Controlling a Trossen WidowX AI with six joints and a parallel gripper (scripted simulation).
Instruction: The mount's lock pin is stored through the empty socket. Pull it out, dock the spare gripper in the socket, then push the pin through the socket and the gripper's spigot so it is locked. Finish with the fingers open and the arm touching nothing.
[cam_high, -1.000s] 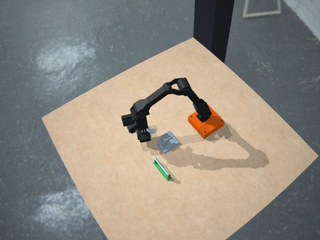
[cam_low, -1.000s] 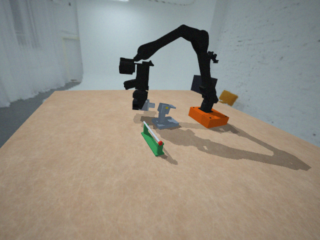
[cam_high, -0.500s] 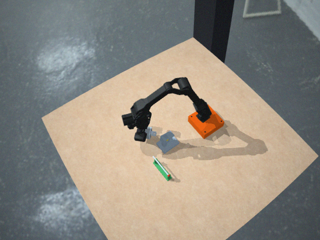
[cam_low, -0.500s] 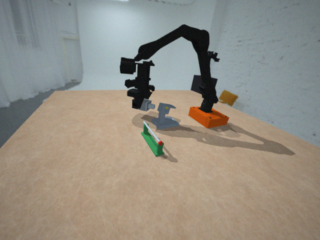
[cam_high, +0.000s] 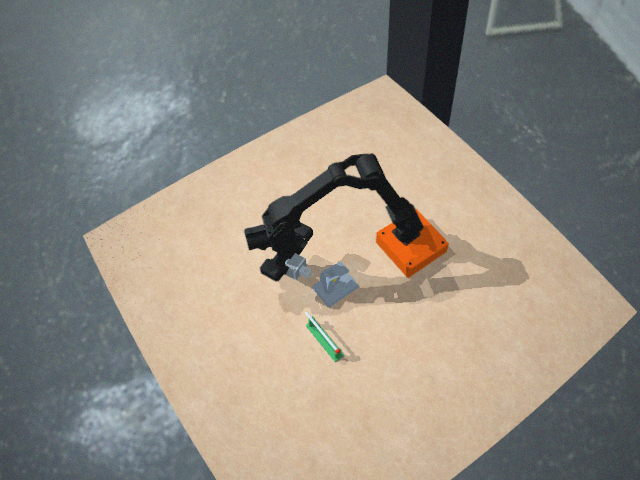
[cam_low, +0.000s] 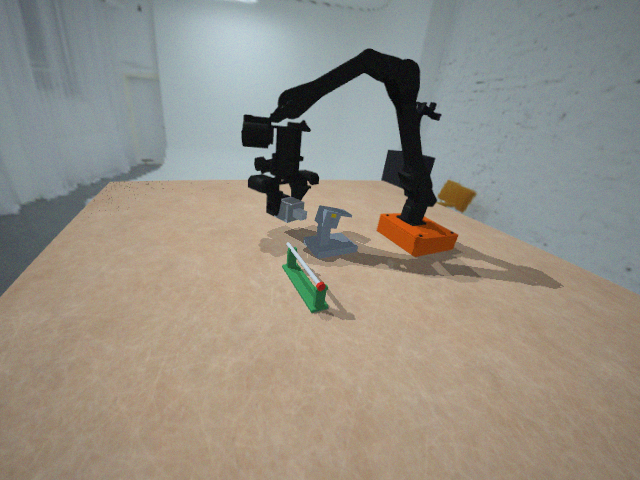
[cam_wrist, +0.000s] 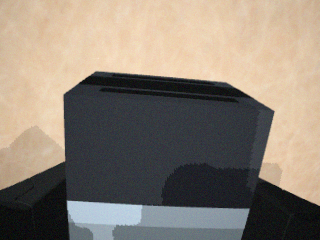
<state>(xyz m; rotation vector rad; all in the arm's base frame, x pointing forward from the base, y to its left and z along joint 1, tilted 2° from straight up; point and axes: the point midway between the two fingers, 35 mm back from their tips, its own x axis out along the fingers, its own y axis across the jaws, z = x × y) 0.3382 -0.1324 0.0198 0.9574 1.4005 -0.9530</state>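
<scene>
My gripper tip is 20 mm below the spare gripper and 10 mm to the right of it. The rest, counted from my gripper tip: mount (120 mm to the left, 70 mm behind); green cradle (230 mm to the left, 60 mm ahead, 30 mm below).
</scene>
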